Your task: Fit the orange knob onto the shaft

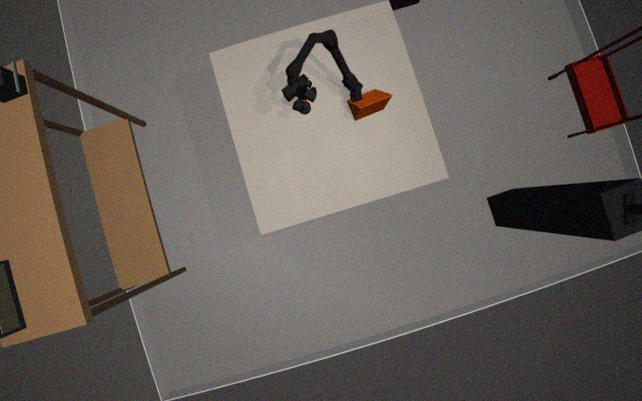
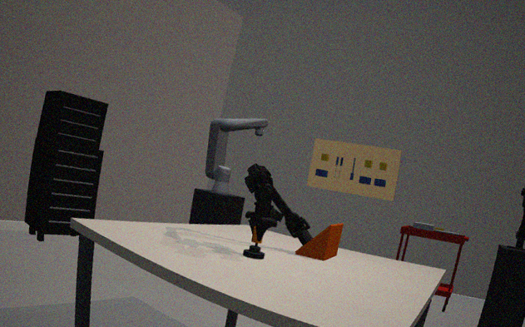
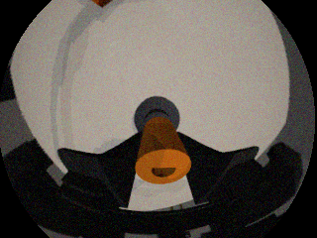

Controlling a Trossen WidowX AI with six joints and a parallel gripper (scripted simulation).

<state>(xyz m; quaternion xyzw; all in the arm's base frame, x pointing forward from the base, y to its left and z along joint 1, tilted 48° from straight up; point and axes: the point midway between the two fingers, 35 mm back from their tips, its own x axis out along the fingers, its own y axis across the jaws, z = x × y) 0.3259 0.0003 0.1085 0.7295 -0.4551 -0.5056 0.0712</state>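
Now: gripper tip 2 cm below the orange knob. The rest, counted from my gripper tip: dark round pedestal: 4 cm below.
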